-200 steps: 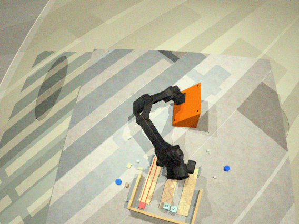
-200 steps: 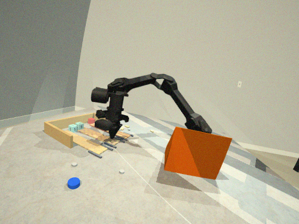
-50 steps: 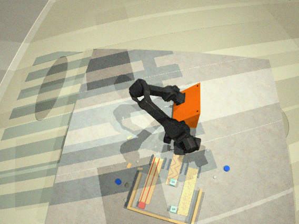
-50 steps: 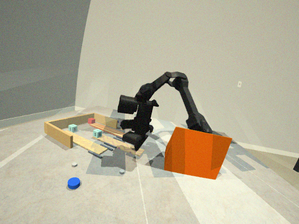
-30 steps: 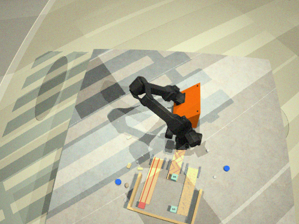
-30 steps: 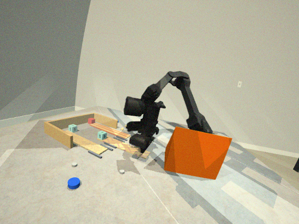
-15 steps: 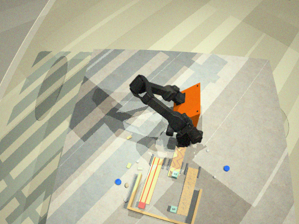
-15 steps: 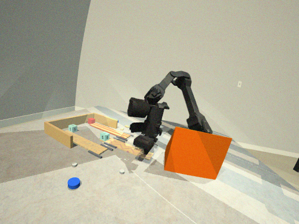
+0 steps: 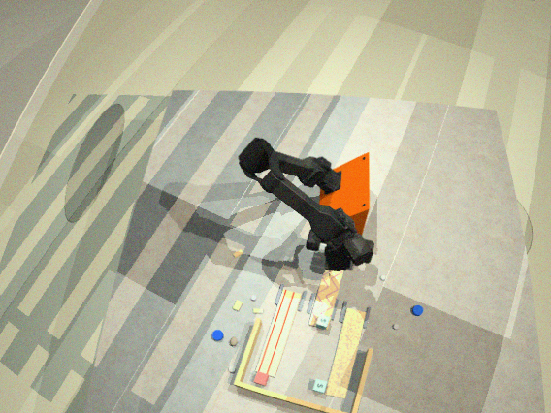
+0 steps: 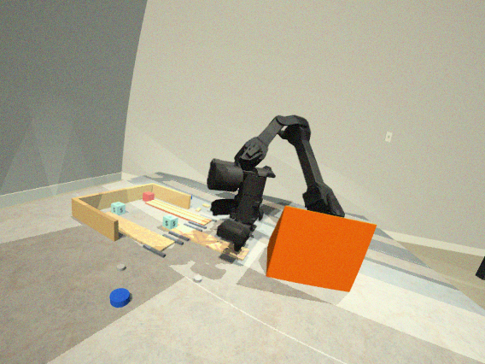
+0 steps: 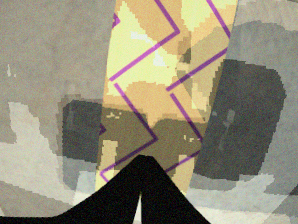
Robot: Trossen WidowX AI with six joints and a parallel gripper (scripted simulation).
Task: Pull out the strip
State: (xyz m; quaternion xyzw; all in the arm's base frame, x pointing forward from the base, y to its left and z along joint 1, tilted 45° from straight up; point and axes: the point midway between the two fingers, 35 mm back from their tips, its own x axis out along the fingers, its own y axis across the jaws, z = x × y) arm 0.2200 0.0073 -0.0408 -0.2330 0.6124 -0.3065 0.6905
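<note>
Right now my gripper tip is 9 cm short of the zigzag strip and 2 cm to the left of it.
</note>
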